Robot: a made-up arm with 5 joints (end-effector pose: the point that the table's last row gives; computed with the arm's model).
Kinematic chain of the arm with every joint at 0, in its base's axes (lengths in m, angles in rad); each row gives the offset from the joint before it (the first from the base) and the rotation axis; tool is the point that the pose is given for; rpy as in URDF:
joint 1: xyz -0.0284 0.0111 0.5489 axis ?
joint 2: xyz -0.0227 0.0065 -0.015 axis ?
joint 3: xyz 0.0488 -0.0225 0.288 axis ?
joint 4: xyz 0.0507 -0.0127 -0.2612 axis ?
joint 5: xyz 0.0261 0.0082 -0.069 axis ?
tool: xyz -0.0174 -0.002 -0.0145 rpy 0 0 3.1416
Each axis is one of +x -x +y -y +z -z.
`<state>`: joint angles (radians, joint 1 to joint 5).
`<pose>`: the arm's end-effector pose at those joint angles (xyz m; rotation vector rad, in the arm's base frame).
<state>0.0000 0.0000 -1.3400 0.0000 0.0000</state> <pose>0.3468 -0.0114 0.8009 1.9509 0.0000 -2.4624</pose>
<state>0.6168 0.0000 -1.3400 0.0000 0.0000</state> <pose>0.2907 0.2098 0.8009 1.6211 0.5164 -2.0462</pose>
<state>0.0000 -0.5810 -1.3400 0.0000 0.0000</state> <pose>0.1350 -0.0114 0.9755 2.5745 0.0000 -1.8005</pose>
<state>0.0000 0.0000 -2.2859 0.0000 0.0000</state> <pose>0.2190 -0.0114 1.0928 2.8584 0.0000 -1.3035</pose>
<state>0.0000 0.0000 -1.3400 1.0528 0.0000</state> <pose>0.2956 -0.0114 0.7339 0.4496 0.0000 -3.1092</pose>
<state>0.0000 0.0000 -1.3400 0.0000 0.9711</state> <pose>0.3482 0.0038 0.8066 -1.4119 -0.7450 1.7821</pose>
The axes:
joint 1: +z
joint 2: +y
joint 3: +y
joint 4: +y
joint 5: -z

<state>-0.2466 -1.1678 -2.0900 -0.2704 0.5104</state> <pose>-0.4098 0.0929 1.0189 2.9254 0.3881 0.5368</pose>
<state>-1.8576 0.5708 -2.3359 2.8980 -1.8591</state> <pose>-0.1650 -0.3227 0.7848 0.4779 1.6160 -2.6498</pose>
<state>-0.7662 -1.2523 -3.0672 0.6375 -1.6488</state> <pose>-0.4940 0.4068 0.7800 -1.0042 2.6414 -0.7077</pose>
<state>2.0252 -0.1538 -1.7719 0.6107 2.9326</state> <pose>-0.1468 0.2875 0.9845 1.2498 -0.9754 1.8456</pose>
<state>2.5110 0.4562 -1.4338 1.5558 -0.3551</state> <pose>-0.2992 0.2440 0.5913 -0.2744 -0.5110 -0.2677</pose>
